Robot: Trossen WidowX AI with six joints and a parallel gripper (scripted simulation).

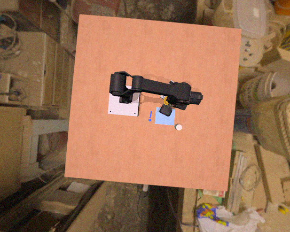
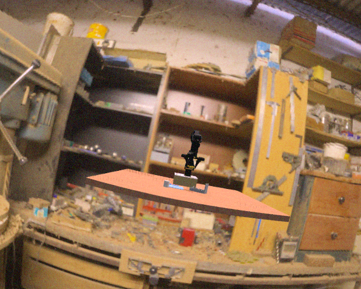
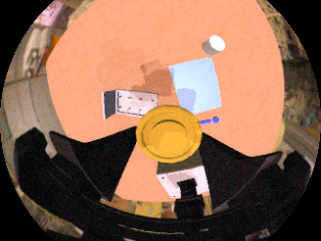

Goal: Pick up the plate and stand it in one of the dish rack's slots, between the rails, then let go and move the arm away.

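Now: the dish rack 16 cm below my gripper tip, 9 cm to the left of it and 4 cm ahead of it. Also, from my gripper tip: blue spoon (18 cm below, 11 cm behind, 10 cm to the right); yellow plate (1 cm above); light blue mat (18 cm below, 9 cm to the right, 1 cm ahead).
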